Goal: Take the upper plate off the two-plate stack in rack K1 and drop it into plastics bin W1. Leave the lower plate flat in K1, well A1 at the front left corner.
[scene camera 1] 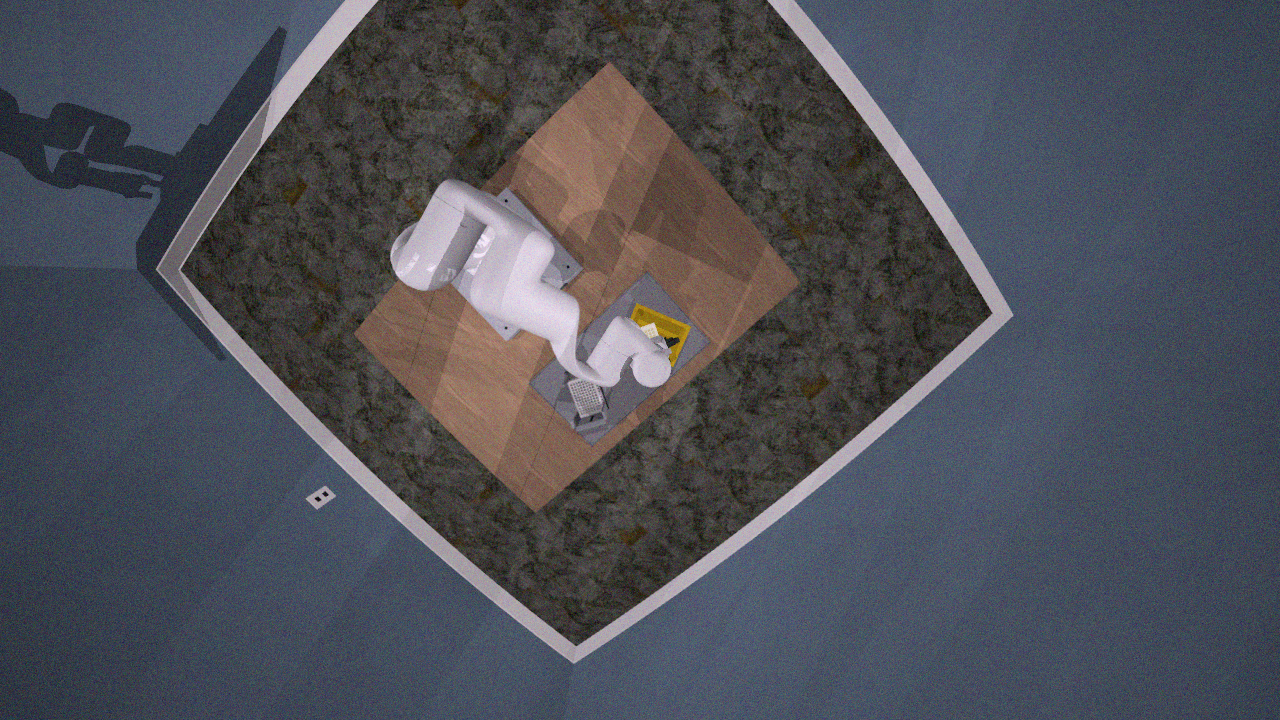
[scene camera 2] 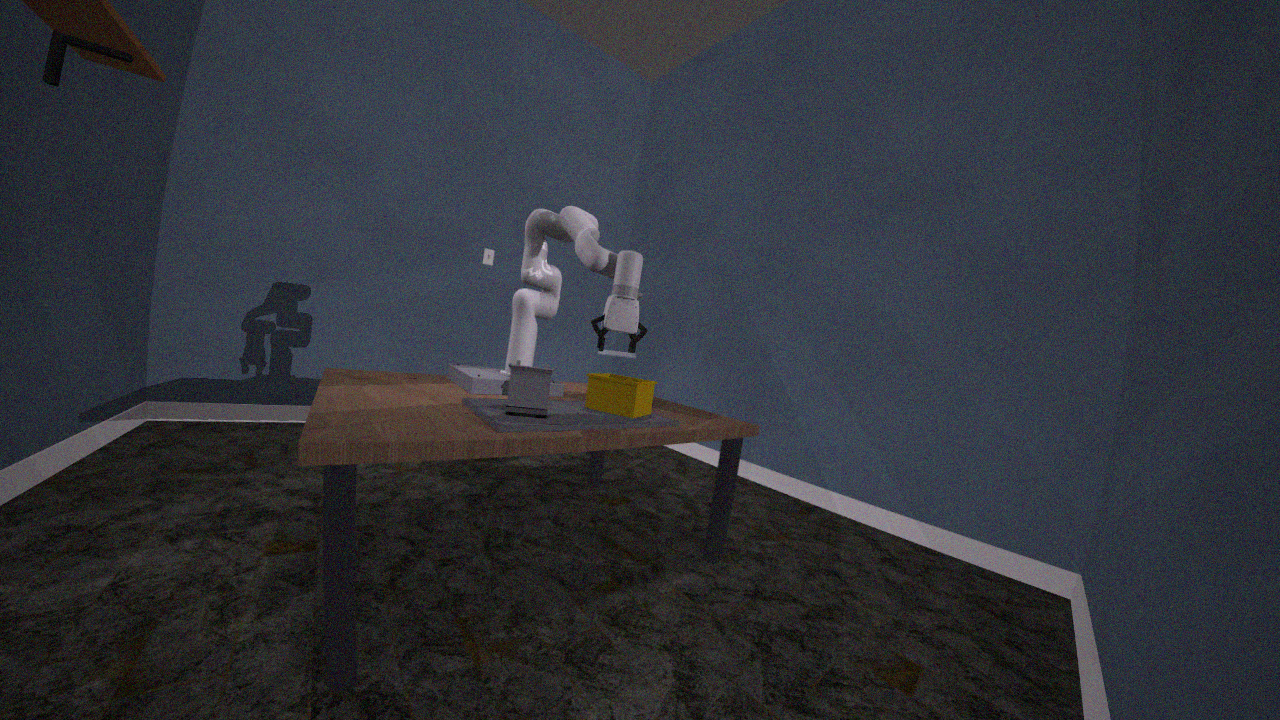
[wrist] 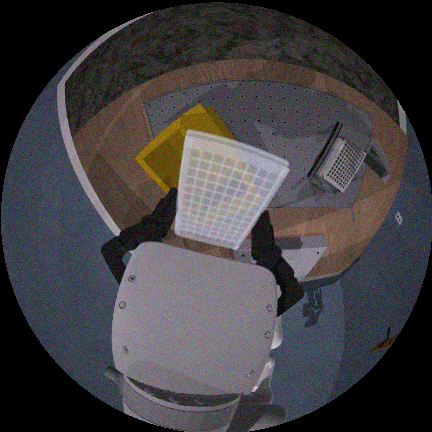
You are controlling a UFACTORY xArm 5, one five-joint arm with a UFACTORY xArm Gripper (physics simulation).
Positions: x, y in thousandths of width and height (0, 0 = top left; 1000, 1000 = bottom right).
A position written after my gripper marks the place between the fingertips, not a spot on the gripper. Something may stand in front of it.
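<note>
A white gridded plate (wrist: 520, 427) is there for me to see. So is my gripper (scene camera 2: 481, 491), and I find the gripper in the wrist view (wrist: 503, 483) as well.
</note>
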